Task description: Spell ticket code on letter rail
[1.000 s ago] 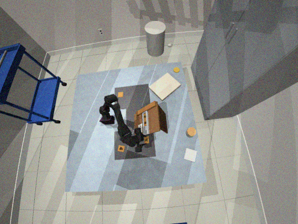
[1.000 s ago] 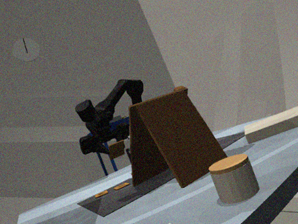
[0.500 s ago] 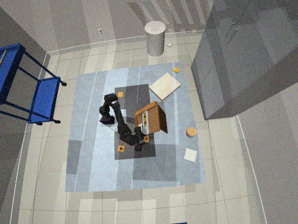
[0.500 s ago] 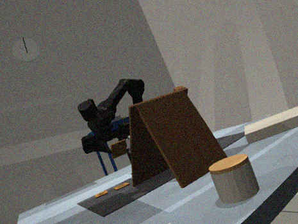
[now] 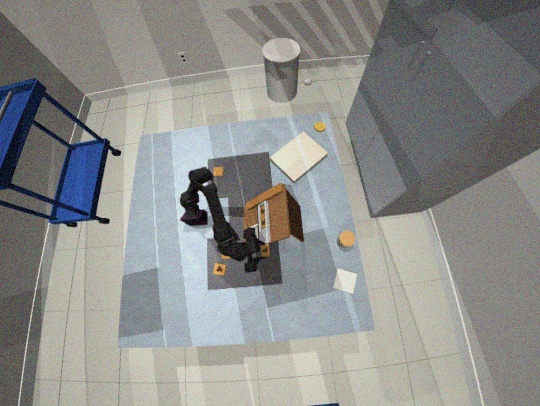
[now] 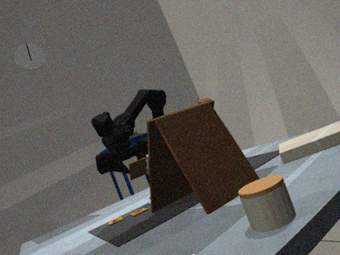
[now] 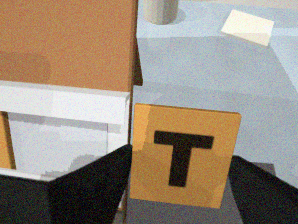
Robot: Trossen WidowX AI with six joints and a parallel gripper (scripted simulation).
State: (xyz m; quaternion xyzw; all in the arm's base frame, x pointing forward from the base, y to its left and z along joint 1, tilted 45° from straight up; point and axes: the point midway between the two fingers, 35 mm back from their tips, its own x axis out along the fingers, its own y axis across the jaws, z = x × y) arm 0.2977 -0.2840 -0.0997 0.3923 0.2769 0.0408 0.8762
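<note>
Now: the white ticket 40 mm behind my gripper tip, 110 mm to the left of it and 70 mm below it. Round my gripper tip: cream slab (300 mm ahead, 520 mm to the left, 140 mm below); tan-lidded jar (410 mm ahead, 20 mm to the right, 130 mm below); white card (350 mm ahead, 220 mm to the right, 160 mm below).
</note>
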